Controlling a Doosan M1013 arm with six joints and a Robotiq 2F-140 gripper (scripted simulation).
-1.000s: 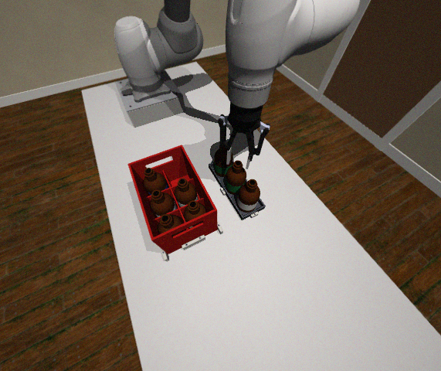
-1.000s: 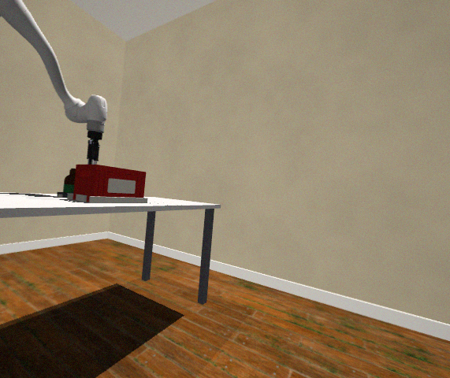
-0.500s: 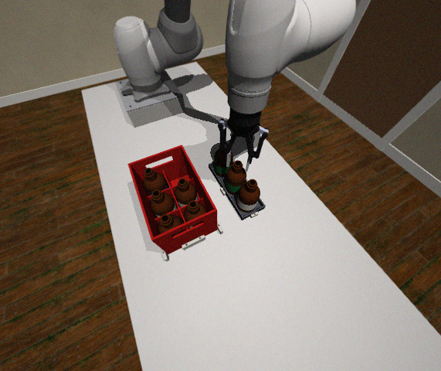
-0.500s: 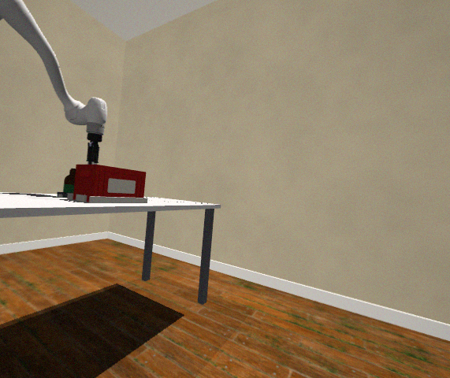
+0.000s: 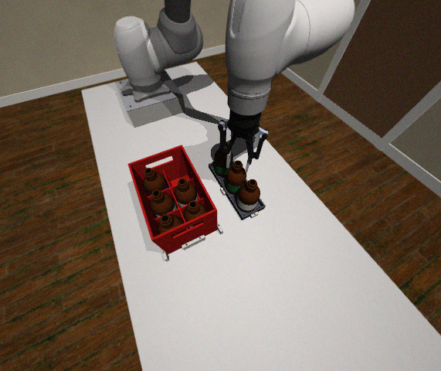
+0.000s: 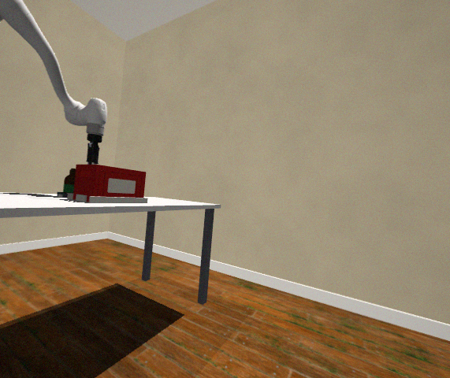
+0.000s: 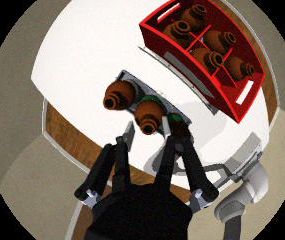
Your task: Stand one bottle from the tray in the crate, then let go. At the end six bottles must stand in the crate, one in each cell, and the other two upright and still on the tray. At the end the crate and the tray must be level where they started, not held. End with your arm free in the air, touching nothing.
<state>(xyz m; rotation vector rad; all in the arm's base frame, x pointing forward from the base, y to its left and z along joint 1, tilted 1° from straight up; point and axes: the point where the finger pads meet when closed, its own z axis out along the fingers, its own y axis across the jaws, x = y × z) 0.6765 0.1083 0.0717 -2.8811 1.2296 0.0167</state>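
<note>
Right now the bottle is 90 mm below my hand. The rest, counted from my hand: red crate: 20 mm behind, 230 mm to the right, 90 mm below; dark tray: 160 mm below.
</note>
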